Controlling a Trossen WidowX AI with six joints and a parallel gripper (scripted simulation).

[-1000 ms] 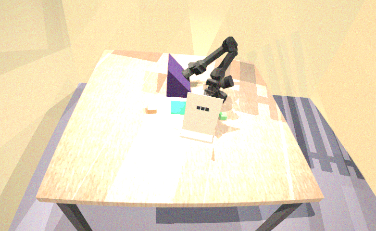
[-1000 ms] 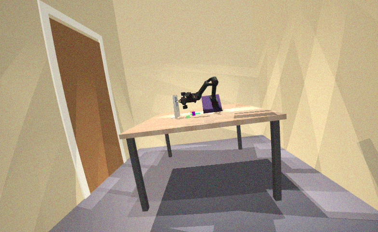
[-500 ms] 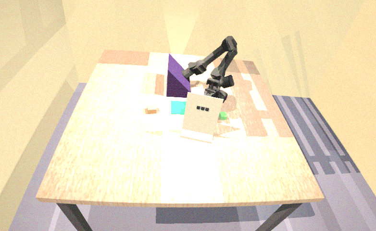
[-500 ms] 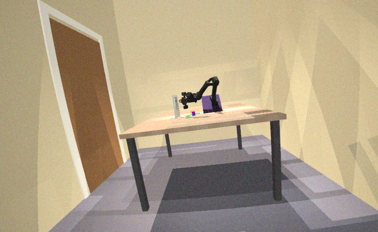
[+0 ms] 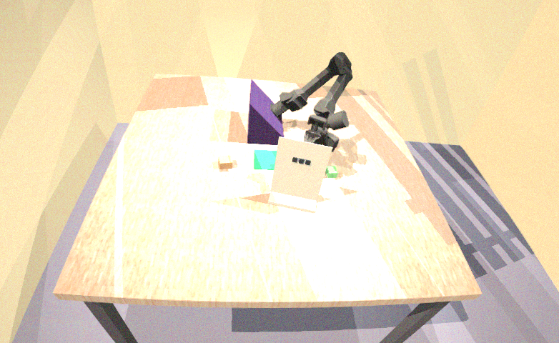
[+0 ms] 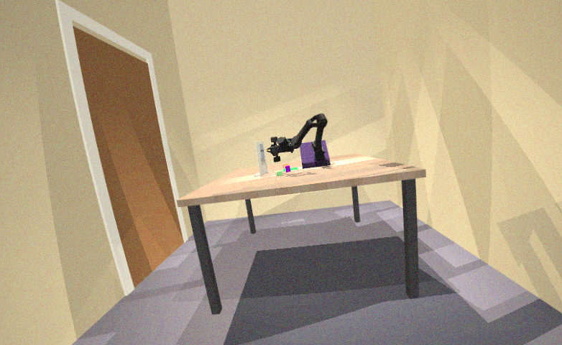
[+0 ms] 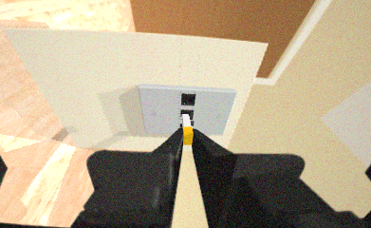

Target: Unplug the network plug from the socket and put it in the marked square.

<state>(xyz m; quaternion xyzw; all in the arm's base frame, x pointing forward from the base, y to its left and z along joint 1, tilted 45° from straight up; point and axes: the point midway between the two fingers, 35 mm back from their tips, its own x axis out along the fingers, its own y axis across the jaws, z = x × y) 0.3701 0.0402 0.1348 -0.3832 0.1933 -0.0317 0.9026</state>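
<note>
Right now the green marked square is 18 cm below my gripper tip, 15 cm behind it and 11 cm to the right of it. The rest, counted from my gripper tip: magenta block 16 cm below, 15 cm behind; white panel 6 cm below, 6 cm ahead, 1 cm to the right; network plug 1 cm ahead.
</note>
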